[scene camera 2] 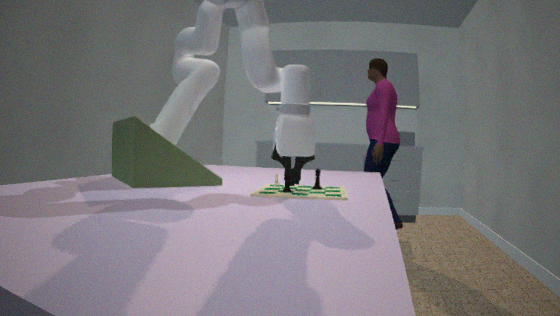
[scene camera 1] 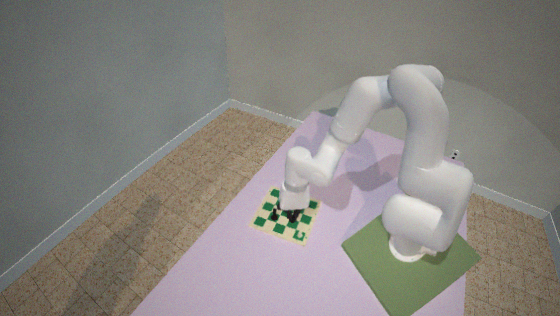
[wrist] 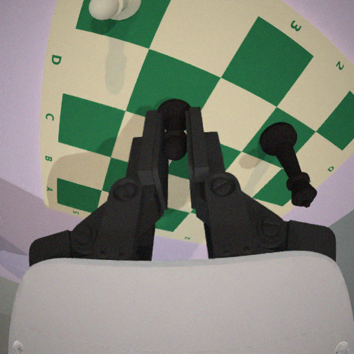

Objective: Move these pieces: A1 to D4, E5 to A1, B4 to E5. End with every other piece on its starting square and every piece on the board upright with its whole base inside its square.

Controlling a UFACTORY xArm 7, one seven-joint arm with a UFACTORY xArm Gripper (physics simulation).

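Frame: origin at the arm's base, x ahead, y left, z up, level; metres.
Seen in the pictures: gripper, fingertip midpoint: (scene camera 2: 292, 183) (scene camera 1: 292, 218); arm's base at its link origin: (scene camera 2: 158, 144) (scene camera 1: 408, 243).
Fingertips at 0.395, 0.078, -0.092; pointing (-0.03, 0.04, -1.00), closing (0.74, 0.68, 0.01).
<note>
Pixels of each thing's middle, then the offset from my fingertips to it, as dx, dy, dz. Level surfaces: height alone.
- small white piece at the middle of its body: (scene camera 2: 276, 179) (scene camera 1: 300, 233) -0.059, +0.038, +0.003
- short black piece at the middle of its body: (scene camera 2: 287, 183) +0.011, -0.063, +0.007
- tall black piece at the middle of its body: (scene camera 2: 317, 178) (scene camera 1: 274, 213) +0.059, +0.029, +0.014
- lilac table at its surface level: dz -0.018
My gripper (scene camera 1: 293, 218) (scene camera 2: 295, 183) (wrist: 175, 130) is shut on a black pawn (wrist: 175, 111), held upright low over square D4 of the green and cream board (scene camera 1: 278, 237) (scene camera 2: 300, 196) (wrist: 50, 85). In the wrist view its base overlaps D4's edge towards C4; I cannot tell whether it touches the board. A small white piece (scene camera 1: 300, 235) (scene camera 2: 276, 179) (wrist: 114, 7) stands on E5. A short black piece (scene camera 2: 287, 184) stands in front of the fingers in scene camera 2; square B4 is partly hidden by a finger in the wrist view.
A tall black piece (scene camera 1: 274, 215) (scene camera 2: 317, 180) (wrist: 278, 139) stands upright on D2, right of the fingers in the wrist view. A green block (scene camera 1: 370, 270) (scene camera 2: 150, 160) is by the arm's base. A person (scene camera 2: 384, 110) in pink stands behind the lilac table (scene camera 1: 215, 280) (scene camera 2: 200, 280).
</note>
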